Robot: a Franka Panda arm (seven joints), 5 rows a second.
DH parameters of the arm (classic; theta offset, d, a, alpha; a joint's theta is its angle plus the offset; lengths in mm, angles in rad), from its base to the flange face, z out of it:
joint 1: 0 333 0 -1.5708
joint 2: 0 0 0 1.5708
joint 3: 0 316 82.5 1.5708
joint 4: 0 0 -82.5 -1.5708
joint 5: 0 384 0 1.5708
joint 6: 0 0 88 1.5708
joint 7: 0 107 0 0
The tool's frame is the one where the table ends.
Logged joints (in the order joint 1, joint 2, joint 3, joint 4, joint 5, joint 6, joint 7), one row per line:
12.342 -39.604 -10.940 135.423 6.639 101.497 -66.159
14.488 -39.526 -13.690 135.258 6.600 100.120 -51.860
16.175 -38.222 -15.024 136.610 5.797 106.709 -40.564
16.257 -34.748 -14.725 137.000 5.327 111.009 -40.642
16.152 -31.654 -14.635 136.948 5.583 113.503 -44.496
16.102 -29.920 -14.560 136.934 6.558 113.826 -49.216
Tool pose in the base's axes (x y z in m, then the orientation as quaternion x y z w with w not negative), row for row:
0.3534 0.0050 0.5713 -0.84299 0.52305 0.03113 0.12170
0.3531 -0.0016 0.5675 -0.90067 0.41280 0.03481 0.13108
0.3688 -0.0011 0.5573 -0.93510 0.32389 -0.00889 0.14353
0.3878 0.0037 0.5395 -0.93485 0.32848 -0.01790 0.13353
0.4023 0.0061 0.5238 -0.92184 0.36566 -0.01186 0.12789
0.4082 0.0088 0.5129 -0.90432 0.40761 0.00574 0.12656
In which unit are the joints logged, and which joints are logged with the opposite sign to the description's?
The joints are logged in degrees. Opposite sign: joint 4, joint 7.
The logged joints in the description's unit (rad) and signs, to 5 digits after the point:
0.21541 -0.69122 -0.19094 -2.36358 0.11587 1.77146 1.15469
0.25286 -0.68986 -0.23894 -2.36070 0.11519 1.74742 0.90513
0.28231 -0.66710 -0.26222 -2.38429 0.10118 1.86242 0.70798
0.28374 -0.60647 -0.25700 -2.39110 0.09297 1.93747 0.70934
0.28191 -0.55247 -0.25543 -2.39019 0.09744 1.98100 0.77660
0.28103 -0.52220 -0.25412 -2.38995 0.11446 1.98664 0.85898

